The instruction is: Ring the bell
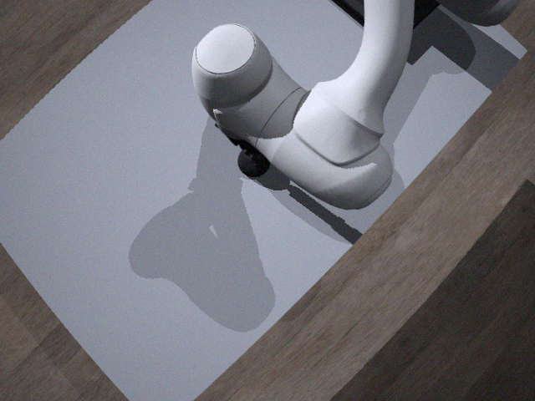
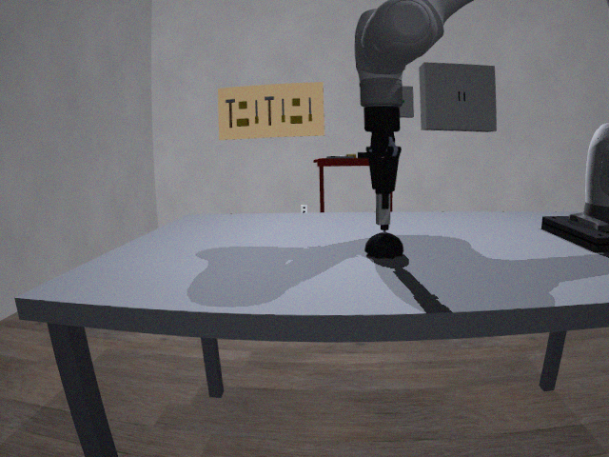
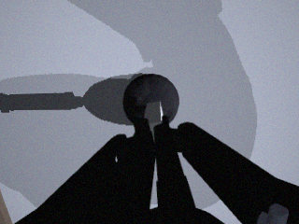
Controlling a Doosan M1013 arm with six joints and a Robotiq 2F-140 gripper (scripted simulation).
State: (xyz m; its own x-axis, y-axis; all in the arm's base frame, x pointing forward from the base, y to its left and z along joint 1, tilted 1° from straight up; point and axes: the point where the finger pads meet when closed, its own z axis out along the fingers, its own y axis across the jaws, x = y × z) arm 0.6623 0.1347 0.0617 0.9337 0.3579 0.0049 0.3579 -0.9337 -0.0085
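My hand is 10 mm to the right of the bell button and 40 mm above it. The rest, counted from my hand: black dome bell (10 mm to the left, 60 mm below).
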